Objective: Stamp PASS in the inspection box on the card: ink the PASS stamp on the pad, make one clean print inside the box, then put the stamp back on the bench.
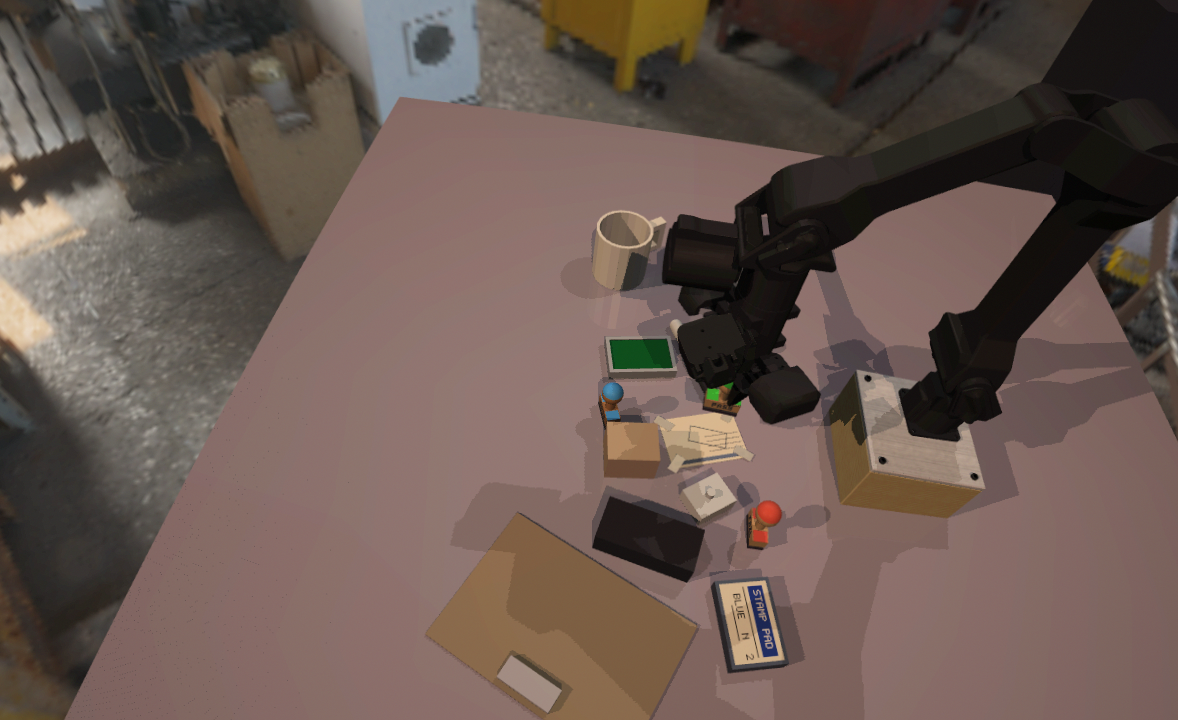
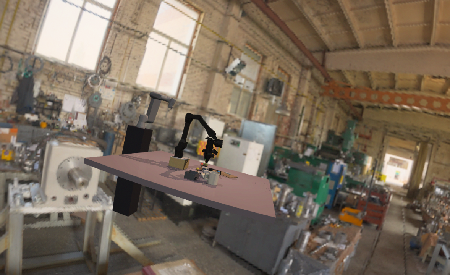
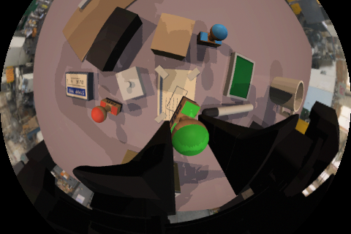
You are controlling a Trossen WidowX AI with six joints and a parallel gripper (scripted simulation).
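Now: gripper tip 100 mm above the taped paper card. Also, from my gripper tip: brown box (100 mm ahead, 40 mm to the left, 80 mm below); then green-knobbed PASS stamp (10 mm below); then marker (10 mm ahead, 100 mm to the right, 90 mm below).
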